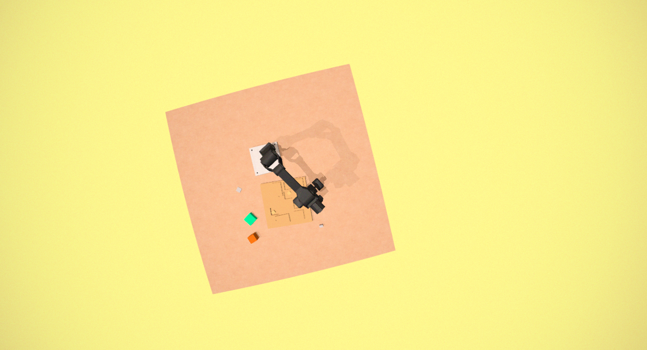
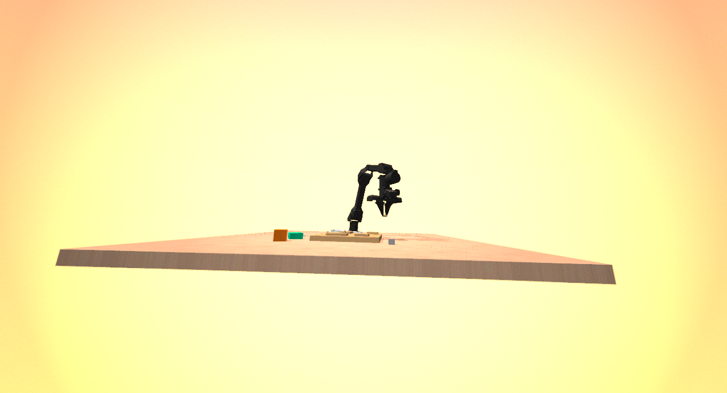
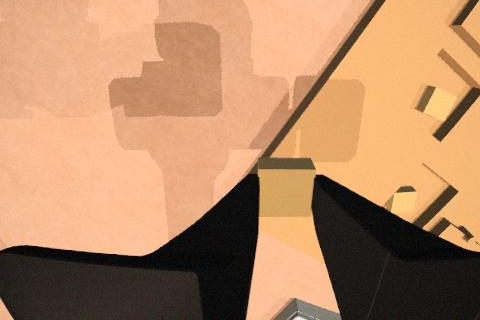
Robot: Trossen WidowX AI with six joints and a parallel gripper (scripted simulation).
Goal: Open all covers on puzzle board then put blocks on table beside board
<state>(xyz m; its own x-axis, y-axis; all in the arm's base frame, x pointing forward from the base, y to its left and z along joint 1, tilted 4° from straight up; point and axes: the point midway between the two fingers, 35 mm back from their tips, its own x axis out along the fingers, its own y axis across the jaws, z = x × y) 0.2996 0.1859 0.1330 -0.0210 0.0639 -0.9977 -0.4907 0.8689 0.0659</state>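
Now: the tan puzzle board 5 cm ahead of my gripper tip, 15 cm to the right of it and 10 cm below it. The rest, counted from my gripper tip: grey cube (25 cm ahead, 1 cm to the left, 11 cm below); then green block (10 cm ahead, 42 cm to the right, 10 cm below); then orange block (22 cm ahead, 44 cm to the right, 9 cm below).
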